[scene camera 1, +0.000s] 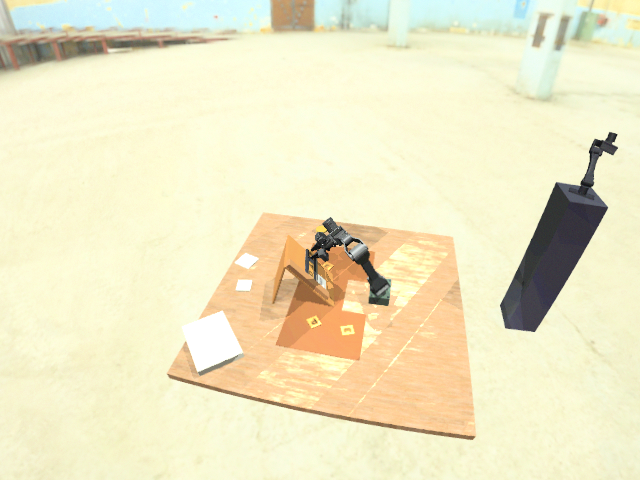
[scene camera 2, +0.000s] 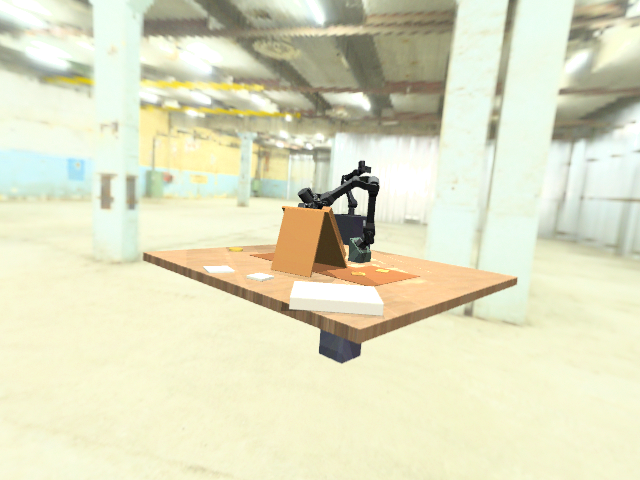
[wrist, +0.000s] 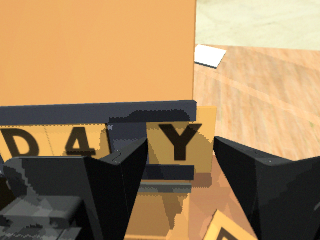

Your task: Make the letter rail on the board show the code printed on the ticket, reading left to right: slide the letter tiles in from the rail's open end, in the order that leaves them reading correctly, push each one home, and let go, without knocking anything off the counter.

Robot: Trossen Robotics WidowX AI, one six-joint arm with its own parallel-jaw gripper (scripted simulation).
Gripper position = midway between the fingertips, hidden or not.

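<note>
My gripper (wrist: 179,141). Orange board (wrist: 125,70), (scene camera 2: 307,236). The wrist view does not show the white block, hidden by the orange board. White block (scene camera 2: 312,296), (scene camera 1: 212,343).
</note>
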